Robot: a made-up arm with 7 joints. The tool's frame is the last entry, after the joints. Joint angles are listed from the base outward.
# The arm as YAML. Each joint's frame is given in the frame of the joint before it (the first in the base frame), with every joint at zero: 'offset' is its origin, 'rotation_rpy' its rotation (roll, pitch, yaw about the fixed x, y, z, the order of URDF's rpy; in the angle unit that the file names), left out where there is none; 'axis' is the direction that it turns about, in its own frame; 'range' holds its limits. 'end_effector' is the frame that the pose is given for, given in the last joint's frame.
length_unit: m
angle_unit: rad
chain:
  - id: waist
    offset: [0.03, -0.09, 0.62]
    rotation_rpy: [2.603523, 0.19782, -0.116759]
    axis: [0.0, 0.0, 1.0]
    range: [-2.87, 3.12]
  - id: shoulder
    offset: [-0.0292, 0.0, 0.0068]
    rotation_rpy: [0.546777, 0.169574, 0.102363]
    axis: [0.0, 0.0, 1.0]
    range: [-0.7, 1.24]
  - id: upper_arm
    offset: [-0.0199, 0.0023, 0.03]
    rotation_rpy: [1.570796, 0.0, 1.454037]
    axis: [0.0, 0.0, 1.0]
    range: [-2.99, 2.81]
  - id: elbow
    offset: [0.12, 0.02, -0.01]
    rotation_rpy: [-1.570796, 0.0, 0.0]
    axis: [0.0, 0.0, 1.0]
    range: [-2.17, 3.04]
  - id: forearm
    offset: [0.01, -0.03, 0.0]
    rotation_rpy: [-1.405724, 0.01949, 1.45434]
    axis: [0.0, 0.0, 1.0]
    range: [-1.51, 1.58]
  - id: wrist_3
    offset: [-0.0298, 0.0, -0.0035]
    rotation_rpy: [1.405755, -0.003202, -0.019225]
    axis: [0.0, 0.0, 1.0]
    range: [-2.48, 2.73]
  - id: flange
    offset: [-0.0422, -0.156, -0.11]
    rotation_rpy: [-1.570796, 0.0, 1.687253]
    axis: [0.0, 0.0, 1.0]
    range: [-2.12, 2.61]
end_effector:
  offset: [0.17, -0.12, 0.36]
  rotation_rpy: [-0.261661, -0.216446, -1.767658]
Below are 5 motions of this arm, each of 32 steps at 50 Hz.
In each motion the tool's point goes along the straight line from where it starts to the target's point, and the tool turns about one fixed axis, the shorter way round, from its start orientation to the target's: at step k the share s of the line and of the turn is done. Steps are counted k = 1, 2, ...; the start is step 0. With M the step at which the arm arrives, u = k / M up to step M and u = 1 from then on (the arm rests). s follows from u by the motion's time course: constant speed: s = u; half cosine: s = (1 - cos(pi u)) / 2; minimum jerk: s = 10 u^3 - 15 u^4 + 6 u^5.
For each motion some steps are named. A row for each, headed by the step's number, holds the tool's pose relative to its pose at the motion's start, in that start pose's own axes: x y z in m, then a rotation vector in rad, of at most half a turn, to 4 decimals.
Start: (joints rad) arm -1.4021 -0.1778 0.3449 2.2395 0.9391 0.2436 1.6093
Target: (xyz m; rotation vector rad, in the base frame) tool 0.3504 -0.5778 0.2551 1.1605 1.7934 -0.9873
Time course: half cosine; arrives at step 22
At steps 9, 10, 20, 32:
9: 0.0191 0.1034 -0.0780 -0.1995 0.0186 -0.0599
10: 0.0228 0.1234 -0.0931 -0.2382 0.0222 -0.0715
20: 0.0521 0.2820 -0.2128 -0.5442 0.0507 -0.1633
32: 0.0531 0.2879 -0.2172 -0.5555 0.0517 -0.1667

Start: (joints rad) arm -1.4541 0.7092 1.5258 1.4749 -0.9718 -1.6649 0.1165
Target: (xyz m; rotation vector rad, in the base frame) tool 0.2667 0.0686 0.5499 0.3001 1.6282 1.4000
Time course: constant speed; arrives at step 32
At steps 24, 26, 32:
24: -0.1145 0.0508 0.0324 -0.0607 -0.0314 0.2364
26: -0.1240 0.0550 0.0351 -0.0657 -0.0340 0.2561
32: -0.1527 0.0677 0.0432 -0.0809 -0.0418 0.3152

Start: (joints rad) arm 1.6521 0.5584 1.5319 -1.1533 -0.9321 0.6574 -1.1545
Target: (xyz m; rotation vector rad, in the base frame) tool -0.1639 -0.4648 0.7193 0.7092 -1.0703 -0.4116
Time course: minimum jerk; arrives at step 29
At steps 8, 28, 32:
8: 0.0112 -0.0024 -0.0189 0.0479 0.0466 0.0552
28: 0.0847 -0.0180 -0.1421 0.3613 0.3512 0.4156
32: 0.0847 -0.0180 -0.1422 0.3614 0.3514 0.4158

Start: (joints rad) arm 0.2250 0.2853 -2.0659 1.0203 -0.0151 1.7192 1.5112
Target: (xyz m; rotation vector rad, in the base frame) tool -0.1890 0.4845 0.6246 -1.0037 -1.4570 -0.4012
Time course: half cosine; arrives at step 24
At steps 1, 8, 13, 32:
1: -0.0003 0.0002 0.0001 -0.0002 -0.0006 0.0003
8: -0.0147 0.0136 0.0079 -0.0141 -0.0323 0.0172
13: -0.0332 0.0308 0.0179 -0.0318 -0.0731 0.0388
32: -0.0588 0.0545 0.0316 -0.0563 -0.1293 0.0687

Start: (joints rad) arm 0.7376 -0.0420 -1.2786 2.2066 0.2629 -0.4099 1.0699
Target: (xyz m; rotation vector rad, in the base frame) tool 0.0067 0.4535 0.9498 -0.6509 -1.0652 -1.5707
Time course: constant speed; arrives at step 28
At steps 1, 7, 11, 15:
1: -0.0119 0.0130 -0.0079 -0.0162 -0.0279 -0.0062
7: -0.0830 0.0908 -0.0555 -0.1135 -0.1955 -0.0433
11: -0.1304 0.1426 -0.0872 -0.1784 -0.3072 -0.0680
15: -0.1779 0.1945 -0.1189 -0.2433 -0.4189 -0.0927

